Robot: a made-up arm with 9 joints.
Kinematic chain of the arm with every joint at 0, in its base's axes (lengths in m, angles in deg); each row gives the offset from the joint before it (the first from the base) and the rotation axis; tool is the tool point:
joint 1: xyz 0 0 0.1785 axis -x
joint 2: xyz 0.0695 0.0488 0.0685 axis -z
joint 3: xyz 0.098 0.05 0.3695 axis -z
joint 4: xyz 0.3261 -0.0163 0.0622 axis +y
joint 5: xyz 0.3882 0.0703 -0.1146 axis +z
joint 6: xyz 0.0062 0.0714 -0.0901 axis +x
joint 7: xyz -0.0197 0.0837 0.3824 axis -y
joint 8: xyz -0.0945 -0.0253 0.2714 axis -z
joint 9: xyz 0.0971 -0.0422 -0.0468 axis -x
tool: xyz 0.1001 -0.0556 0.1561
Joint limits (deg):
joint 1: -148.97..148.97
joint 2: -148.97..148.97
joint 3: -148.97..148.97
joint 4: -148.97..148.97
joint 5: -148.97..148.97
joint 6: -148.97..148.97
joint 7: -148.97..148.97
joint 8: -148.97..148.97
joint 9: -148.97..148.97
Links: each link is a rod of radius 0.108 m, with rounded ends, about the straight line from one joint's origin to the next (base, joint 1, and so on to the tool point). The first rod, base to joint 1, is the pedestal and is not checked.
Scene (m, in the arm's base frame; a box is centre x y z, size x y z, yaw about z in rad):
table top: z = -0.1
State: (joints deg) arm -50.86 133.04 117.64 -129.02 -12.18 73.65 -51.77 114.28 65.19
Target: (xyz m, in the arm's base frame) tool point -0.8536 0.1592 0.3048
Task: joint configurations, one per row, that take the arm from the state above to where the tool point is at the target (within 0.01 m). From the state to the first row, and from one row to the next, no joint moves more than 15 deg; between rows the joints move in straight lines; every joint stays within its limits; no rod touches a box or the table.
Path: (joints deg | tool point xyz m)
1: -44.76 126.91 109.84 -114.62 -19.77 84.06 -45.96 117.30 62.31 | 0.3133 -0.1690 1.2751
2: -38.66 120.79 102.03 -100.21 -27.35 94.47 -40.15 120.32 59.43 | -0.0536 0.1821 1.2864
3: -32.56 114.66 94.23 -85.81 -34.94 104.88 -34.33 123.33 56.55 | -0.4420 0.3798 1.0573
4: -26.46 108.53 86.42 -71.41 -42.52 115.29 -28.52 126.35 53.66 | -0.7336 0.3630 0.6875
5: -20.36 102.40 78.62 -57.00 -50.11 125.69 -22.71 129.37 50.78 | -0.8535 0.1592 0.3047

